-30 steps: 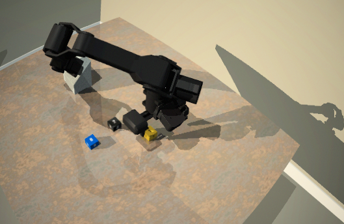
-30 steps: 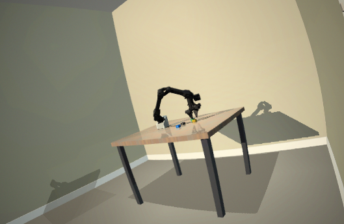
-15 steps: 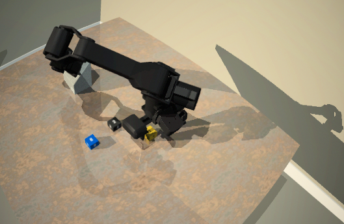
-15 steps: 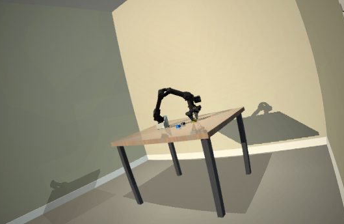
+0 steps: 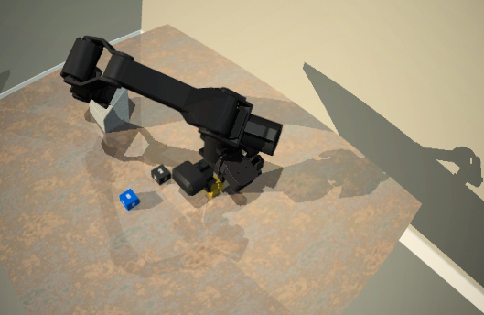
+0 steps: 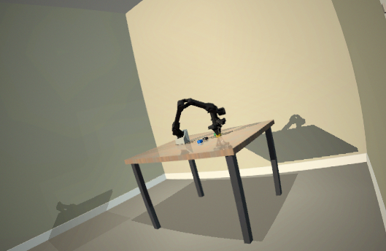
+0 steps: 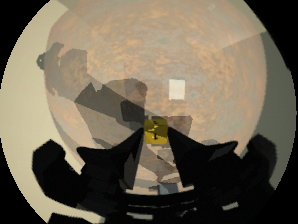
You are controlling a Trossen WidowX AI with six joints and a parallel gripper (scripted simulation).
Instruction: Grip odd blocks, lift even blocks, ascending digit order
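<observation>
Now: gripper tip right at the yellow block. Round my gripper tip: blue block: 16 cm to the right, 10 cm behind; then green block: 9 cm to the left, 7 cm behind; then black block: 10 cm behind, 6 cm to the right.
</observation>
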